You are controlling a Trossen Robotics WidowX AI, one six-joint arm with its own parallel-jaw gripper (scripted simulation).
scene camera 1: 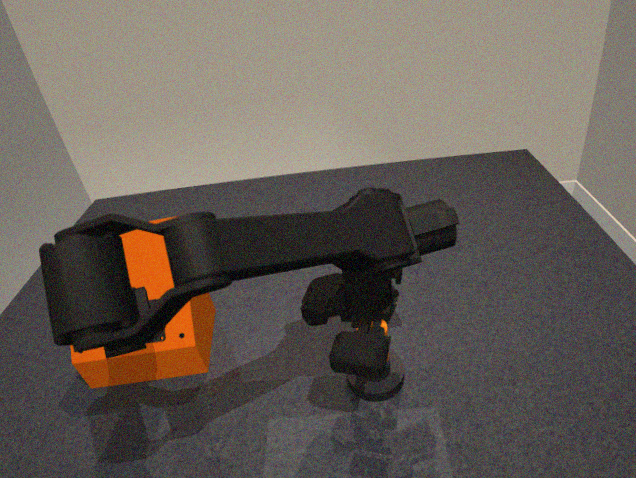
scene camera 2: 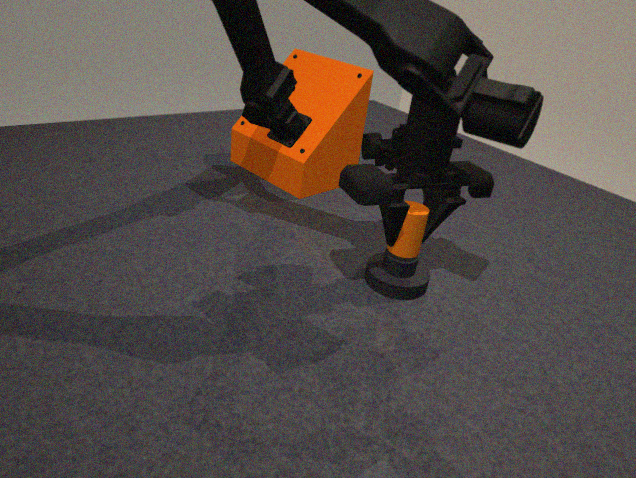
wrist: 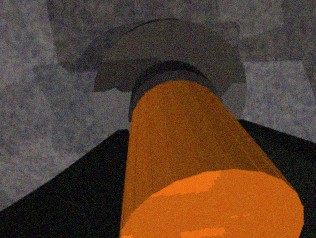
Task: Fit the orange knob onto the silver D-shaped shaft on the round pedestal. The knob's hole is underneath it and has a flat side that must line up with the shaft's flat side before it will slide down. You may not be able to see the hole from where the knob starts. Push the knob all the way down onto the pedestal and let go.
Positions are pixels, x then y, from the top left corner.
my gripper: scene camera 1; scene camera 2; wrist 181, 135
same spot on my gripper: (scene camera 1: 375, 328) = (scene camera 2: 400, 184)
